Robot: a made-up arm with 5 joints.
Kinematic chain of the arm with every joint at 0, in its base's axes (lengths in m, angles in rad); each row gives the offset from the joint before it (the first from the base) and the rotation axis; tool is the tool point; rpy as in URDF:
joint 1: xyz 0.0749 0 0.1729 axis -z
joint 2: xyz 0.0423 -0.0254 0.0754 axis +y
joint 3: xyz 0.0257 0 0.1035 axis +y
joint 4: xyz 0.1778 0 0.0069 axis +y
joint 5: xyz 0.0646 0.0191 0 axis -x
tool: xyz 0 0 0 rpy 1.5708 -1.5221 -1.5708
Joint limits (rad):
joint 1: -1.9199..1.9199
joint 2: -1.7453..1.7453
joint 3: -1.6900..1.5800
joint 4: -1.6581..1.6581
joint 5: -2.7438..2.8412
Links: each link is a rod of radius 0.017 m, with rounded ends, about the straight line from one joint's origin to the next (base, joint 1, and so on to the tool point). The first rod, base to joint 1, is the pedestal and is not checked.
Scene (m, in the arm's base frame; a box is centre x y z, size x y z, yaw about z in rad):
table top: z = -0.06
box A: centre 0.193 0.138 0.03 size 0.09 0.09 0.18 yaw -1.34
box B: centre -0.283 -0.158 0 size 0.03 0.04 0.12 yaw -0.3
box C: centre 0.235 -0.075 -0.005 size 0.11 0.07 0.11 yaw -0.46
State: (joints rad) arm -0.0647 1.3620 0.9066 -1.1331 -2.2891
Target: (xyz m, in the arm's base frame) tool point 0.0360 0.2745 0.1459
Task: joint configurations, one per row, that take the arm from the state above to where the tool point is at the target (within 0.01 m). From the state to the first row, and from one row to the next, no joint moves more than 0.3 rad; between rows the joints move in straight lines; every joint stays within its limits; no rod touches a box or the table.
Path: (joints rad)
1: -0.3319 1.4259 0.9967 -1.1931 -2.3649
2: -0.5990 1.4898 1.0868 -1.2531 -2.4407
3: -0.8662 1.5537 1.1769 -1.3131 -2.5164
4: -1.1334 1.6175 1.2670 -1.3731 -2.5922
5: -1.4005 1.6814 1.3571 -1.4331 -2.6680
6: -1.6677 1.7453 1.4472 -1.4931 -2.7438
7: -1.6844 1.5093 1.1738 -1.4235 -2.6301
8: -1.7010 1.2732 0.9004 -1.3539 -2.5164
9: -1.7176 1.0372 0.6270 -1.2843 -2.4028
10: -1.7343 0.8011 0.3536 -1.2147 -2.2891

